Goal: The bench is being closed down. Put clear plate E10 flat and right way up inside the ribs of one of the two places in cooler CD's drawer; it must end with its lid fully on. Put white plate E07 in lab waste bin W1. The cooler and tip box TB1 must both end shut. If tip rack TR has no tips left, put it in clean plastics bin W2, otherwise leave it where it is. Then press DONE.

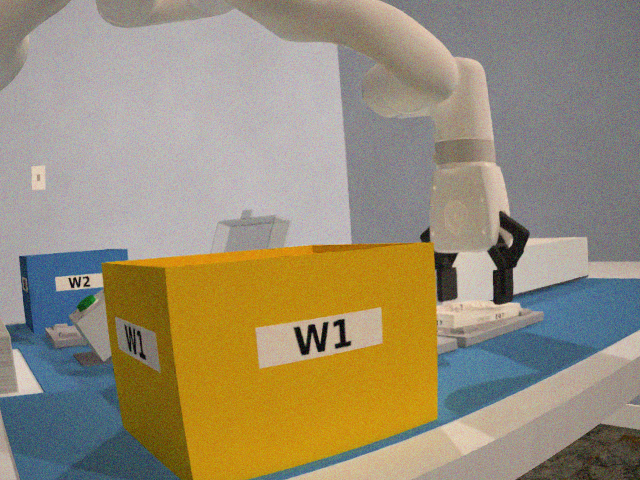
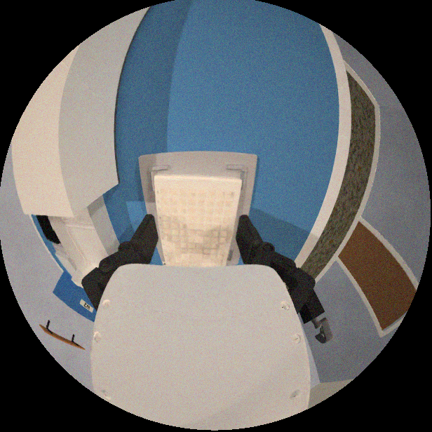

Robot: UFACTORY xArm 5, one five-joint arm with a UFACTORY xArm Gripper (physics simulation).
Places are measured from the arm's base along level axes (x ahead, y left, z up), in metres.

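Where they show: gripper, fingertip midpoint: point(image 1: 474, 301).
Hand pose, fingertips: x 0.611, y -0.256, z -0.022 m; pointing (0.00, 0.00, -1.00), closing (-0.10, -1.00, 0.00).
Things, the pixels of their top centre, and the offset from my fingertips. "pt": a spot on its surface instead.
- white plate at its top centre: point(image 1: 465, 304) dx -0.016, dy +0.003, dz -0.001 m
- yellow bin W1 at its top centre: point(image 1: 257, 253) dx -0.376, dy -0.096, dz +0.087 m
- blue bin W2 at its top centre: point(image 1: 69, 252) dx -0.313, dy +0.547, dz +0.087 m
- clear raised lid at a spot on its surface: point(image 1: 248, 235) pt dx -0.273, dy +0.063, dz +0.097 m
- green button at a spot on its surface: point(image 1: 86, 302) pt dx -0.392, dy +0.227, dz +0.035 m
- tilted white case at its top centre: point(image 1: 102, 286) dx -0.366, dy +0.235, dz +0.051 m
- small grey block at its top centre: point(image 1: 99, 324) dx -0.323, dy +0.389, dz -0.015 m
A white plate point(image 1: 480, 313) point(image 2: 197, 200) with a grid of wells lies flat on a grey stand point(image 1: 532, 316) point(image 2: 200, 161); its small side label appears to read E07. My gripper point(image 1: 475, 301) point(image 2: 196, 226) is open and empty, pointing down close over the plate, with one finger towards each long side. The yellow bin W1 point(image 1: 310, 392) stands in front. The blue bin W2 point(image 1: 38, 299) point(image 2: 75, 295) stands at the back left. A long white housing point(image 1: 555, 258) point(image 2: 90, 125), apparently the cooler, has a drawer point(image 2: 90, 235) standing out. Plate E10 and rack TR cannot be identified.
A clear raised lid point(image 1: 248, 235) shows behind W1; its box is hidden. A green button point(image 1: 86, 302) sits on a tilted white case point(image 1: 95, 328), partly behind W1. A small grey block point(image 1: 65, 336) lies near W2. The bench's pale front edge point(image 1: 568, 366) point(image 2: 344, 100) runs beside the stand.
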